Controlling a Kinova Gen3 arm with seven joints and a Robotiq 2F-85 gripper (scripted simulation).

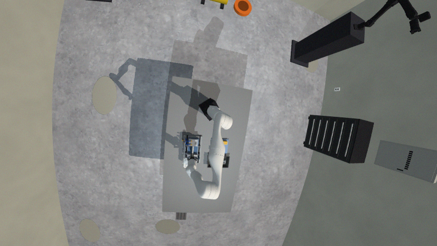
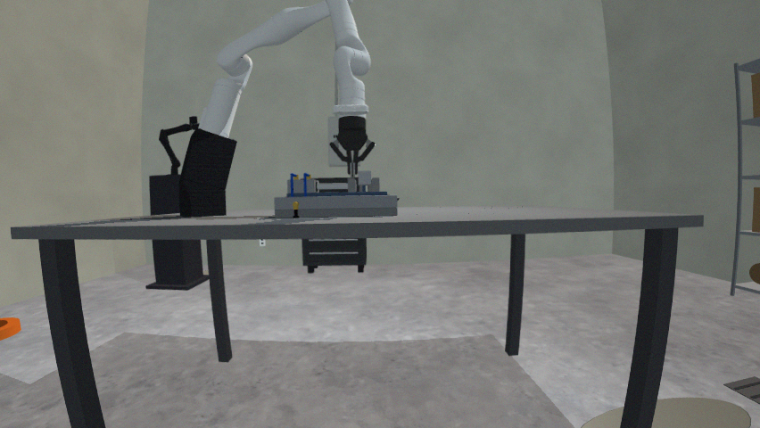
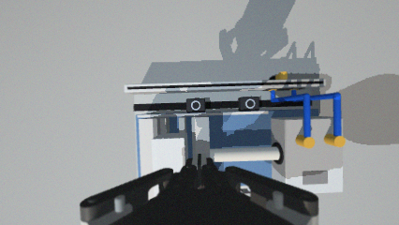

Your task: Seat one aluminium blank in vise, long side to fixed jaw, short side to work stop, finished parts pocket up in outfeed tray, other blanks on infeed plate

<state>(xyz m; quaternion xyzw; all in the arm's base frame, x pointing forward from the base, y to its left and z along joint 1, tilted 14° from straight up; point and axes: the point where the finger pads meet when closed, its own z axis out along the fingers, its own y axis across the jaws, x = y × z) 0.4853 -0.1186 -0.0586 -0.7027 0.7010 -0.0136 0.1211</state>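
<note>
The white rod lies 60 mm behind my hand and 40 mm below it. Round my hand: brass blank 150 mm behind, 330 mm to the left, 100 mm below; then vise 40 mm behind, 80 mm below.
</note>
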